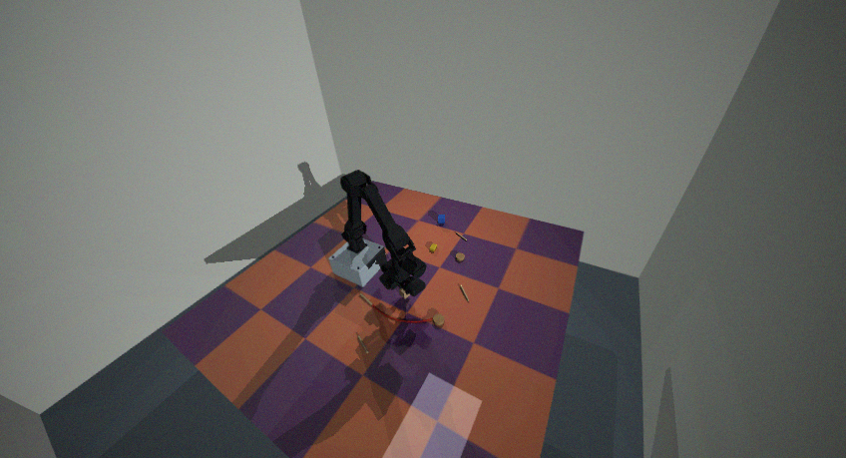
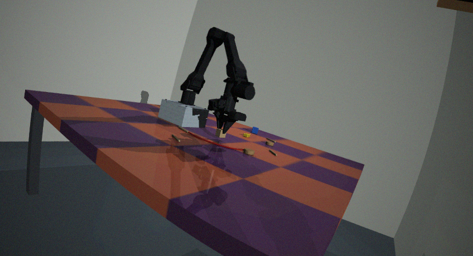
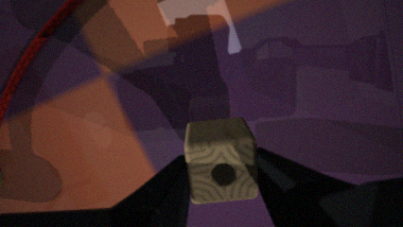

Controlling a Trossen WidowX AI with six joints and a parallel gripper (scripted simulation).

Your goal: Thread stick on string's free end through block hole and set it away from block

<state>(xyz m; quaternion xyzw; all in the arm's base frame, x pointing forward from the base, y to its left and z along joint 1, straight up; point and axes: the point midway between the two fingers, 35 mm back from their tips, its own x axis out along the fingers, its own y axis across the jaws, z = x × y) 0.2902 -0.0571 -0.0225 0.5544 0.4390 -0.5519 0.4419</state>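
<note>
Right now my gripper tip is 11 cm past the thin wooden stick, 9 cm to the left of it and 3 cm above it. The rest, counted from my gripper tip: yellow piece 29 cm to the left, 5 cm behind, 2 cm below; then wooden block right at my gripper tip; then blue cube 50 cm to the left, 13 cm behind, 1 cm below.
</note>
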